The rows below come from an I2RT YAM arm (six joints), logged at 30 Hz.
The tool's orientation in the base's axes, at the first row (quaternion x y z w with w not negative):
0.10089 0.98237 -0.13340 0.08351
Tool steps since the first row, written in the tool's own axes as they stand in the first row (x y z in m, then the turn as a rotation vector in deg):
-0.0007 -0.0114 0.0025 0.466 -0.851 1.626
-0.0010 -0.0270 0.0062 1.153 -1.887 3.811
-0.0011 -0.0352 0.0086 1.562 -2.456 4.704
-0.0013 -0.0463 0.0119 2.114 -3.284 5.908
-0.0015 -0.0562 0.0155 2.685 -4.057 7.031
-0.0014 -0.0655 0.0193 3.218 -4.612 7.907
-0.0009 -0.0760 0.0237 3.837 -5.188 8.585
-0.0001 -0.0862 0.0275 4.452 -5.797 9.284
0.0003 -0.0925 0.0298 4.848 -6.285 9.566
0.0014 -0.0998 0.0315 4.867 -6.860 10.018
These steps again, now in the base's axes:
-0.0015 -0.0116 0.0006 -0.415 -1.175 -1.426
-0.0041 -0.0274 0.0009 -1.007 -2.642 -3.380
-0.0055 -0.0358 0.0007 -1.405 -3.356 -4.167
-0.0073 -0.0473 0.0003 -1.955 -4.376 -5.214
-0.0088 -0.0576 -0.0007 -2.523 -5.319 -6.201
-0.0104 -0.0675 -0.0020 -3.040 -5.993 -6.999
-0.0126 -0.0785 -0.0037 -3.672 -6.617 -7.620
-0.0151 -0.0891 -0.0050 -4.304 -7.279 -8.253
-0.0166 -0.0956 -0.0057 -4.755 -7.749 -8.477
-0.0190 -0.1028 -0.0057 -4.839 -8.414 -8.769

